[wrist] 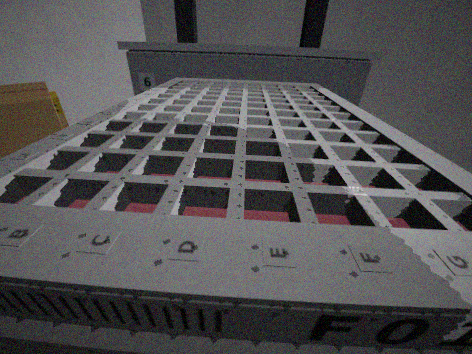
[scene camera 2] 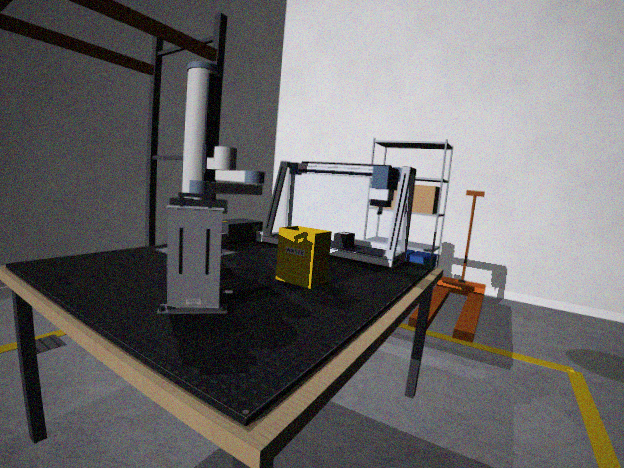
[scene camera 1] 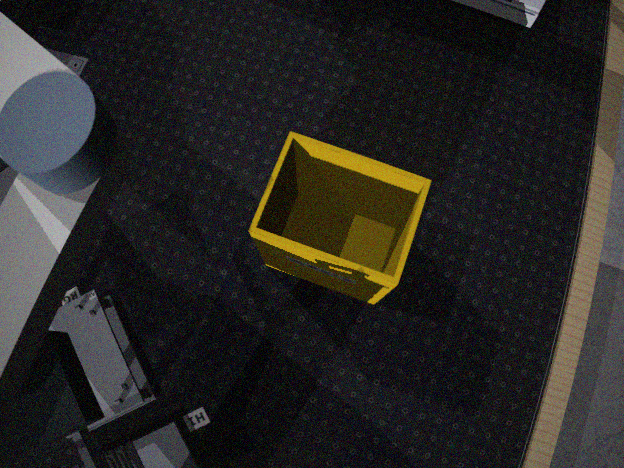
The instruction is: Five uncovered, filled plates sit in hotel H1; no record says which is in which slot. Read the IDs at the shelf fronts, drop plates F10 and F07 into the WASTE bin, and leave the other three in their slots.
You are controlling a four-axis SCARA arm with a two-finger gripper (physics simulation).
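Places are measured from the arm's base along level axes (x ahead, y left, z up), in millimetres.
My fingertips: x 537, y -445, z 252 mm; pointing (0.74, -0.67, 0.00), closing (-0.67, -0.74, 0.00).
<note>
Ahead of a thing's pixels: the offset from my fingertips to its middle.
A grey plate @(16 mm back, 17 mm left, 19 mm up) (wrist: 220,265), uncovered, with red-filled wells, fills the wrist view close and level. Its front label starts with "F0"; the last character is cut by the view's edge. My gripper is shut on this plate; its fingertips do not show clearly. Behind the plate's far end is hotel H1 @(13 mm ahead, 11 mm right, 79 mm down) (wrist: 250,70) (scene camera 2: 194,287), a grey tower in scene view 2 with two slits in its back; a "6" tag shows on it. The H1 sign @(10 mm ahead, 127 mm left, 240 mm down) (scene camera 1: 198,418) shows at lower left in scene view 1. The yellow WASTE bin @(109 mm ahead, 419 mm left, 140 mm down) (scene camera 1: 372,163) (scene camera 2: 294,261) stands open-topped. The other plates' IDs cannot be read.
A grey nest @(154 mm back, 145 mm left, 205 mm down) (scene camera 1: 100,347) with an RG tag stands beside the H1 sign. The white arm column (scene camera 2: 196,125) rises behind the hotel. A gantry frame (scene camera 2: 407,211) stands beyond the bin. A cardboard box (wrist: 25,120) shows at left in the wrist view.
</note>
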